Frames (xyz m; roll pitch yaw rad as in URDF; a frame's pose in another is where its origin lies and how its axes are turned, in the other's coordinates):
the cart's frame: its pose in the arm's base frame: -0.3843 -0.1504 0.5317 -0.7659 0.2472 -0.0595
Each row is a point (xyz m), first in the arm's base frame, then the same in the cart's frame.
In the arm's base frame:
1: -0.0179 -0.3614 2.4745
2: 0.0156 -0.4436 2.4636
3: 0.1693 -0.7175 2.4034
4: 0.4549 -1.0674 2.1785
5: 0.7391 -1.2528 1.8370
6: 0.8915 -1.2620 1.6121
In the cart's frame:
1: -0.1086 -1.5061 1.2935
2: -0.0688 -1.5629 1.2372
3: 0.1105 -1.7417 1.0419
4: 0.4622 -1.8820 0.7083
5: 0.8315 -1.8236 0.4050
6: 1.0346 -1.6985 0.2747

